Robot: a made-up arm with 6 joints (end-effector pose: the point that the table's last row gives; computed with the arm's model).
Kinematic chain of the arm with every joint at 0, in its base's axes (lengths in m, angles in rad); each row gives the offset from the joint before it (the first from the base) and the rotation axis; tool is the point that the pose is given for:
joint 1: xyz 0 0 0.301 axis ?
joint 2: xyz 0 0 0 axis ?
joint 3: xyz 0 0 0.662 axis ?
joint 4: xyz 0 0 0 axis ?
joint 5: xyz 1.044 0 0 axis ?
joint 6: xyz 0 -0.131 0 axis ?
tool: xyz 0 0 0
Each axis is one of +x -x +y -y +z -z.
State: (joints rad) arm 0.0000 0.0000 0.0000 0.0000 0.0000 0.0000
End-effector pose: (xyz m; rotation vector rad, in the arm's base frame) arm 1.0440 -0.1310 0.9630 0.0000 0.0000 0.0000
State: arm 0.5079 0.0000 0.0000 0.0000 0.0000 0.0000
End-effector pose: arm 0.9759 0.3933 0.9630 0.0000 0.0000 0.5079
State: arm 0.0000 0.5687 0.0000 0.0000 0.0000 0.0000
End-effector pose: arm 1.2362 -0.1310 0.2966 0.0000 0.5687 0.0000
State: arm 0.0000 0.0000 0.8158 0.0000 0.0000 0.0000
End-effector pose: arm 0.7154 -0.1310 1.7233 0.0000 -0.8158 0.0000
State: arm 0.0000 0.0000 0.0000 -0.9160 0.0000 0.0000
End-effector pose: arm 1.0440 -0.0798 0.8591 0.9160 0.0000 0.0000
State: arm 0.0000 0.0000 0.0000 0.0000 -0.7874 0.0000
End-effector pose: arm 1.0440 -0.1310 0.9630 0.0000 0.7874 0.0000
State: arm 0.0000 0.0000 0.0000 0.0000 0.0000 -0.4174
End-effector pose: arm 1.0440 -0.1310 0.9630 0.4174 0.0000 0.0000
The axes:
joint 1: +z
joint 2: +y
joint 3: -y
joint 4: -x
joint 5: -y
joint 6: -x

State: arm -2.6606 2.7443 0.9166 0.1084 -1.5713 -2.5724
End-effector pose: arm -0.0643 0.1133 -1.3228 -0.5011 -0.4153 0.4958
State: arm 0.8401 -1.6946 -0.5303 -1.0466 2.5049 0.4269
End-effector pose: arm -0.0446 -0.1480 1.1333 2.1048 -1.5360 -1.4891
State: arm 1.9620 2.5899 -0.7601 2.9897 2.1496 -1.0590
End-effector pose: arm 0.1390 -0.6766 -0.0662 -0.6561 -1.9844 0.4170
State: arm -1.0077 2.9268 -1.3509 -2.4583 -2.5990 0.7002
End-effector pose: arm -0.0334 0.2433 0.6360 -1.7274 0.5252 1.4239
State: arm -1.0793 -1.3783 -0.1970 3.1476 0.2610 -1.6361
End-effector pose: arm -0.0037 0.2845 1.3932 -1.7501 0.0978 -1.5080
